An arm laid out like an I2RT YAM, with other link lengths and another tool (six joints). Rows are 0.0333 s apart.
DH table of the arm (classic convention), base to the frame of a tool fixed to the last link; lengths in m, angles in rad. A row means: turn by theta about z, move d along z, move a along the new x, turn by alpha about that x. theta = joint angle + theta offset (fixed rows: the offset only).
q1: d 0.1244; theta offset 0; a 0.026; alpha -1.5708
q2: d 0; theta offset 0; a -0.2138; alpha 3.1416
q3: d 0; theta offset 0.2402; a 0.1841; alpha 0
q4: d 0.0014; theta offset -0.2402; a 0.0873; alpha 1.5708
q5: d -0.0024; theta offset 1.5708; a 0; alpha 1.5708
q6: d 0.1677; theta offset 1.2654; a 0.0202; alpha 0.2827
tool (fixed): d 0.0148; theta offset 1.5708; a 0; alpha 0
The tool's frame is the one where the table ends.
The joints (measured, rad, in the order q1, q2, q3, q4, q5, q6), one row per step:
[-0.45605, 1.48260, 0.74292, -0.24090, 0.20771, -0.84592]
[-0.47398, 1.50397, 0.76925, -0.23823, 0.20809, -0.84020]
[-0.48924, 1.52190, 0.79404, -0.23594, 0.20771, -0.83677]
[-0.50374, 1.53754, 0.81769, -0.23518, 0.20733, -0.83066]
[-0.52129, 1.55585, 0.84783, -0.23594, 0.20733, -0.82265]
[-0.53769, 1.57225, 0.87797, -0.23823, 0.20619, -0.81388]
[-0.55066, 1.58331, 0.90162, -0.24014, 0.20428, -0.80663]
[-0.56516, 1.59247, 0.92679, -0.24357, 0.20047, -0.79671]
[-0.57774, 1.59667, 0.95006, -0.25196, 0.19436, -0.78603]
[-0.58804, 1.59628, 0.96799, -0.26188, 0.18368, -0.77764]
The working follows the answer.
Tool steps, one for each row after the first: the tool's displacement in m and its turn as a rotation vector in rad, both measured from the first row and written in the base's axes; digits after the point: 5 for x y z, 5 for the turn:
[0.00235, -0.00756, 0.00221, -0.00143, -0.00914, -0.02278]
[0.00496, -0.01438, 0.00482, -0.00401, -0.01892, -0.04059]
[0.00712, -0.02085, 0.00747, -0.00546, -0.02951, -0.05977]
[0.00959, -0.02894, 0.01106, -0.00767, -0.04284, -0.08370]
[0.01206, -0.03660, 0.01493, -0.00907, -0.05727, -0.10637]
[0.01404, -0.04264, 0.01848, -0.01021, -0.07066, -0.12389]
[0.01592, -0.04902, 0.02280, -0.00998, -0.08766, -0.14386]
[0.01735, -0.05397, 0.02728, -0.00695, -0.10422, -0.16109]
[0.01854, -0.05693, 0.03119, -0.00045, -0.11946, -0.17150]

Tool pose at each row, in the base's axes (x y z in m, rotation vector in rad; rounded; the steps above come from the unrounded poses):
[0.25467, -0.19021, 0.03108, 1.03950, 2.02023, -0.41433]
[0.25702, -0.19777, 0.03328, 1.06259, 2.00137, -0.42222]
[0.25963, -0.20459, 0.03590, 1.07963, 1.98358, -0.42816]
[0.26178, -0.21106, 0.03855, 1.09864, 1.96476, -0.43320]
[0.26426, -0.21915, 0.04214, 1.12189, 1.94082, -0.43973]
[0.26673, -0.22681, 0.04601, 1.14410, 1.91661, -0.44407]
[0.26871, -0.23285, 0.04955, 1.16102, 1.89579, -0.44608]
[0.27059, -0.23923, 0.05387, 1.18097, 1.87097, -0.44582]
[0.27201, -0.24418, 0.05836, 1.19968, 1.84885, -0.44169]
[0.27320, -0.24714, 0.06227, 1.21353, 1.83258, -0.43160]

